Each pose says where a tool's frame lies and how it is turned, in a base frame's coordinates. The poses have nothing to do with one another.
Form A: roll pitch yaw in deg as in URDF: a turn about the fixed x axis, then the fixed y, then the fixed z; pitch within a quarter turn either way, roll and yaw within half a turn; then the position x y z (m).
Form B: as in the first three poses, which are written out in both.
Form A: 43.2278 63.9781 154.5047 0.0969 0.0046 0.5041
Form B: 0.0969 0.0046 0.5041 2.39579 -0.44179 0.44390 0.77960
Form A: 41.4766 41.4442 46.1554 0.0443 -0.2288 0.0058
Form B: 0.0443 -0.2288 0.0058 1.09503 0.33613 0.83418 0.43721
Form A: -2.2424 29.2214 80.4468 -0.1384 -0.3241 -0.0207
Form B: -0.1384 -0.3241 -0.0207 1.48875 -0.26172 0.26618 0.92771
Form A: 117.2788 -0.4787 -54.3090 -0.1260 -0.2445 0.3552
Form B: -0.1260 -0.2445 0.3552 2.17503 0.85693 -0.44230 -0.26465
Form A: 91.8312 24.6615 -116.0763 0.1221 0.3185 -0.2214
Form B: 0.1221 0.3185 -0.2214 2.67818 0.51118 -0.53090 -0.67590
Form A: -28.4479 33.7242 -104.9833 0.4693 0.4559 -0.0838
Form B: 0.4693 0.4559 -0.0838 1.80060 0.10194 0.45658 -0.88382
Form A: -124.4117 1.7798 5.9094 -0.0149 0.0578 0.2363
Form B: -0.0149 0.0578 0.2363 2.17452 -0.99815 -0.04333 0.04264
